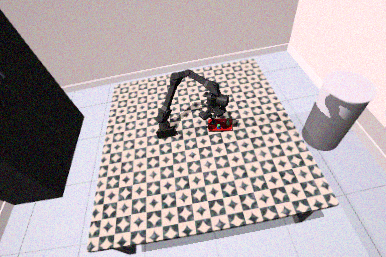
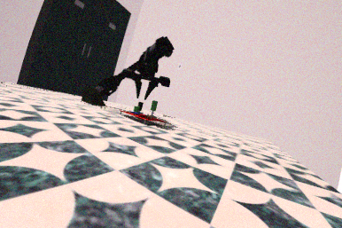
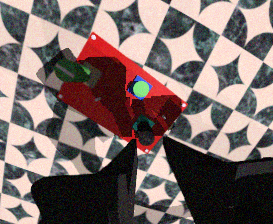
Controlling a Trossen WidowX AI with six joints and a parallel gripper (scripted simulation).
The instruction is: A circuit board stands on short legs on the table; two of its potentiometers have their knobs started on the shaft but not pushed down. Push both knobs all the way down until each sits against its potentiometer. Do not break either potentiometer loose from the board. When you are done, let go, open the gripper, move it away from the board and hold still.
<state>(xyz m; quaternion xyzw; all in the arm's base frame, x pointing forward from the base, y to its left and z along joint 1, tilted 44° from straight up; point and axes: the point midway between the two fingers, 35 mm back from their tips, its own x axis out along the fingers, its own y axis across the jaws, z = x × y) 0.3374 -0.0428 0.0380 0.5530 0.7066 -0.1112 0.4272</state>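
Now: gripper tip 3 cm above the dark knob. Round my gripper tip: green knob 9 cm ahead, 3 cm to the right, 1 cm below.
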